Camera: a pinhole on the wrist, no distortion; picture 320 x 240 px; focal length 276.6 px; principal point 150.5 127.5 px. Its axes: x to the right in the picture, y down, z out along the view. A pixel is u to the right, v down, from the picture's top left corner.
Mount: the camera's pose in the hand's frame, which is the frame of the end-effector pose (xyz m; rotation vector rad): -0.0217 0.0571 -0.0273 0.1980 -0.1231 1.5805
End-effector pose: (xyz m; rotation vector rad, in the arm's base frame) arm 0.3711 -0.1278 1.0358 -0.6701 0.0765 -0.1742
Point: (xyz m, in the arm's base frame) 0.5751 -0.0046 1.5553
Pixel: 81.0 50.9
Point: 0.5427 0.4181 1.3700
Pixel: 291.2 100.3
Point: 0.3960 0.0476 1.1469
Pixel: 223.2 124.8
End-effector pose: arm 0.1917 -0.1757 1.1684 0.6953 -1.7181 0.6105
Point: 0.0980 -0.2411 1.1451
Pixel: 141.8 90.6
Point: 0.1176 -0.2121 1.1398
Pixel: 138.4 107.7
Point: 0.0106 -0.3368 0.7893
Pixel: outside the picture
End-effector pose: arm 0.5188 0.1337 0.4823 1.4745 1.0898 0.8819
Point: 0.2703 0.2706 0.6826
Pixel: behind the camera
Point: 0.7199 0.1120 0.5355
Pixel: 248.8 55.1
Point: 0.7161 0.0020 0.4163
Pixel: 122.5 181.9
